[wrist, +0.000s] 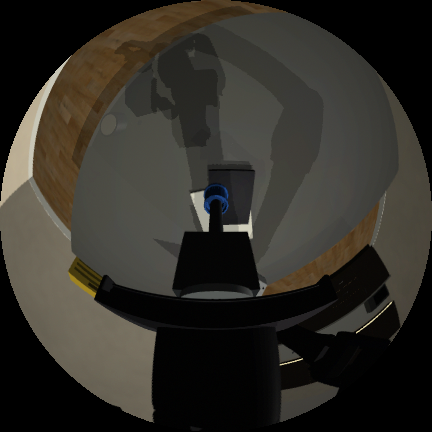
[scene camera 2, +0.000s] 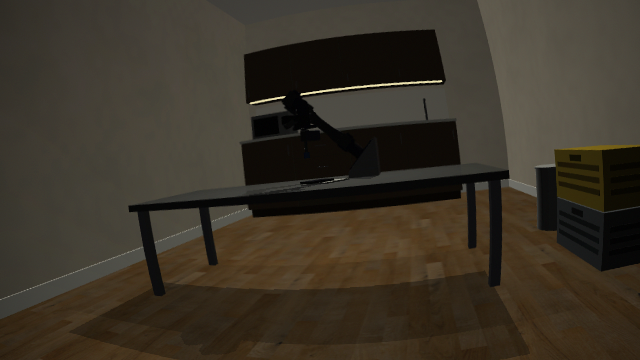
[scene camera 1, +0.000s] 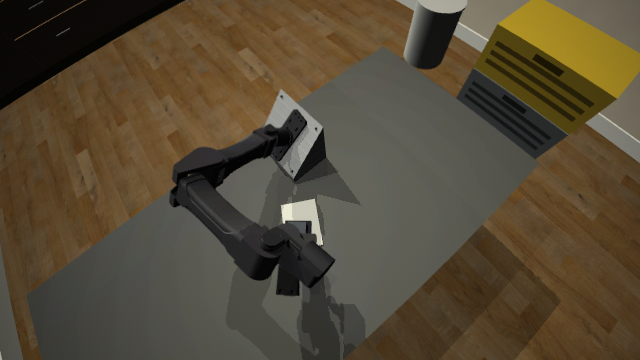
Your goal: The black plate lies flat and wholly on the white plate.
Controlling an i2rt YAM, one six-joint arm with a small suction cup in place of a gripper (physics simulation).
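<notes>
The white plate lies on the table below the arm. The black plate lies partly over it and reaches past one edge of it, towards the top of the wrist view. White shows along its left and lower sides there. A shadow strip borders the black plate's outer edge; I cannot tell whether it lies quite flat. My suction cup is open, hanging above the plates with nothing on it. In scene camera 1 the arm hides the cup and most or all of the black plate.
The arm's base is on a slanted grey mount on the grey table, close to the white plate. A yellow crate on a grey crate and a cylindrical bin stand beyond the table.
</notes>
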